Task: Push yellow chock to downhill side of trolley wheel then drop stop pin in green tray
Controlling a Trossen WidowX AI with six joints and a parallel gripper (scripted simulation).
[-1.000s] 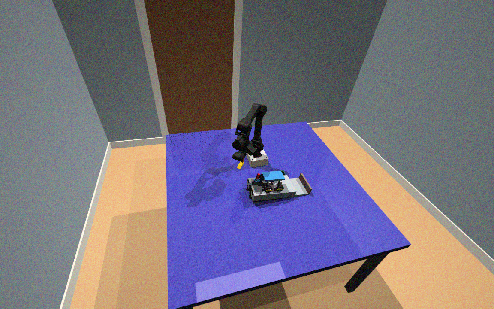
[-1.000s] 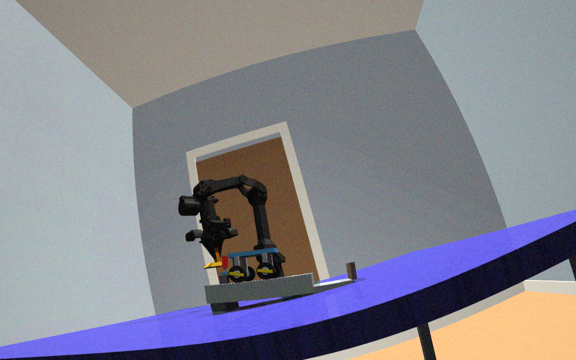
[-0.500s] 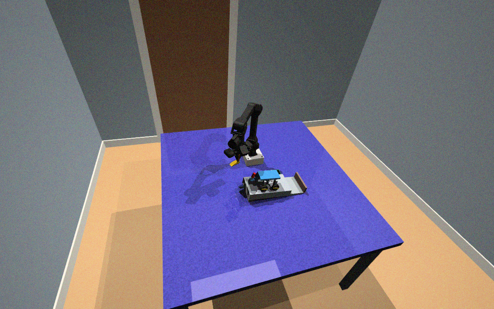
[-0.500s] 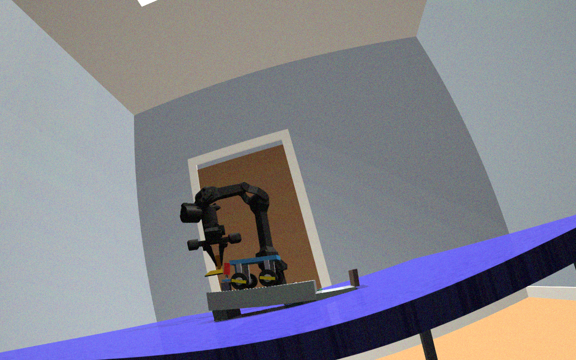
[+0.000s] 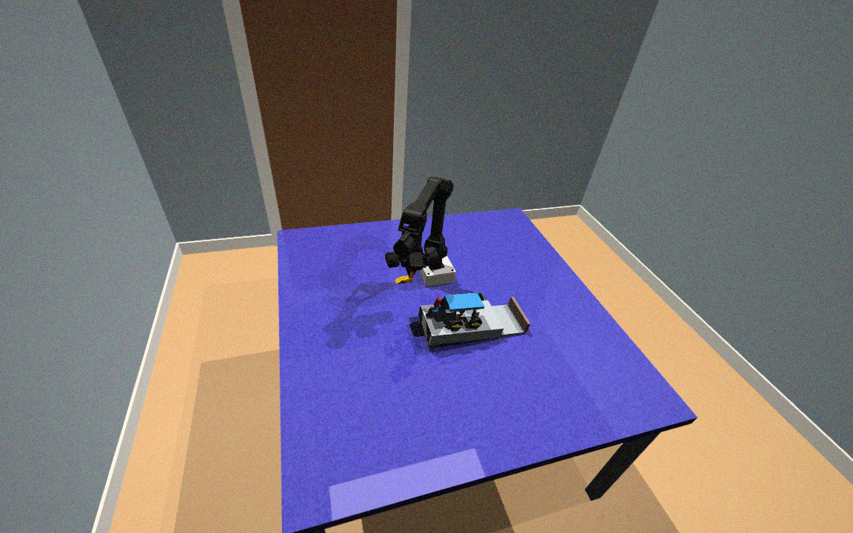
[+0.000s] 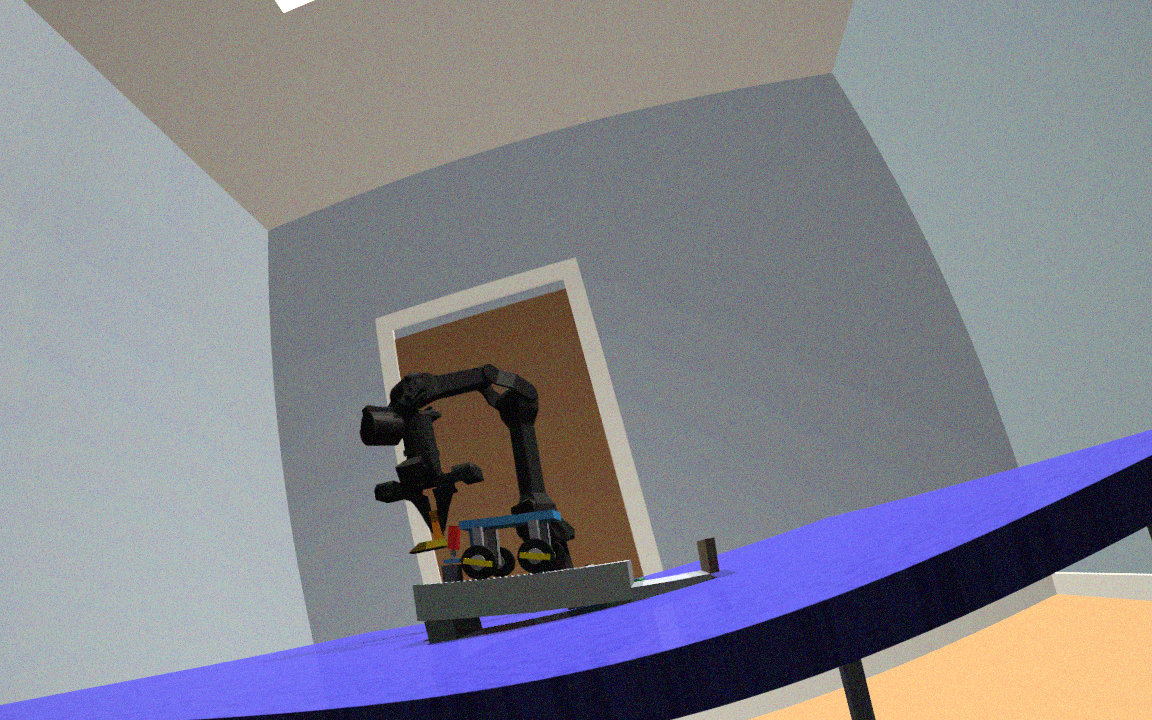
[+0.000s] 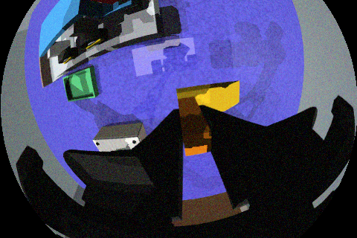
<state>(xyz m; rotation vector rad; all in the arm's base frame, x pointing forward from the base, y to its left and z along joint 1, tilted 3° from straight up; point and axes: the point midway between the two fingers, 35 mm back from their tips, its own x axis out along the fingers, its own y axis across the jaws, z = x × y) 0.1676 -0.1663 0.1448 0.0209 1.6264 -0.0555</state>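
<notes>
The red-headed stop pin is 14 cm ahead of my gripper tip, 5 cm to the left of it and 5 cm below it. The rest, counted from my gripper tip: brown end stop (40 cm to the left, 18 cm ahead, 14 cm below); yellow chock (2 cm to the right, 1 cm below); trolley (16 cm ahead, 14 cm to the left, 6 cm below).
</notes>
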